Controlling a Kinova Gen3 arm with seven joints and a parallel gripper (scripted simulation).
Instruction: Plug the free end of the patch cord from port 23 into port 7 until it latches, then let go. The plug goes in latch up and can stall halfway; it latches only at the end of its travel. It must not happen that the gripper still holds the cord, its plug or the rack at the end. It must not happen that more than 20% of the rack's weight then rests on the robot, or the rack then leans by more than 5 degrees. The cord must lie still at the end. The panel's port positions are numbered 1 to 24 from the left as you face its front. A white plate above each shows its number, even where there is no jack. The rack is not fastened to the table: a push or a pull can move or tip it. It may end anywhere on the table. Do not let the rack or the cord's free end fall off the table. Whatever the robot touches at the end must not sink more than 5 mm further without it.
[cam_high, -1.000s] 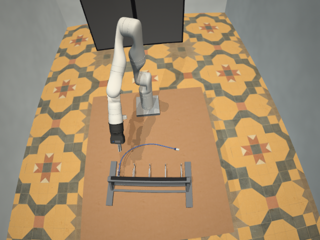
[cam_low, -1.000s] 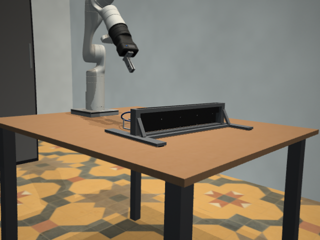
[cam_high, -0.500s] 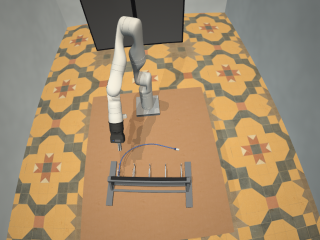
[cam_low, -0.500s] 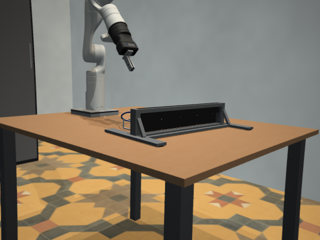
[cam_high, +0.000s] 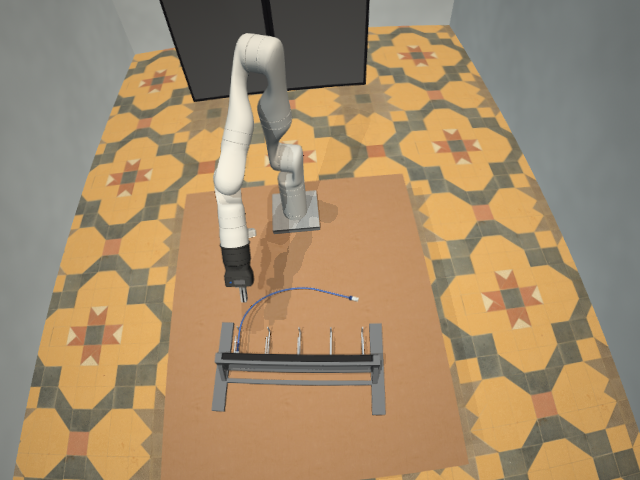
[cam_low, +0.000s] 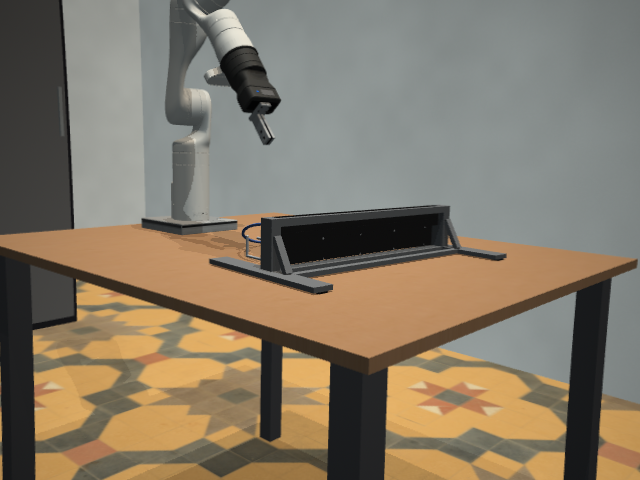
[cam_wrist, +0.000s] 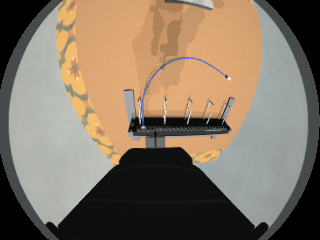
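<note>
Right now the patch cord plug is 33 cm to the left of my hand, 24 cm below it and 7 cm behind it.
</note>
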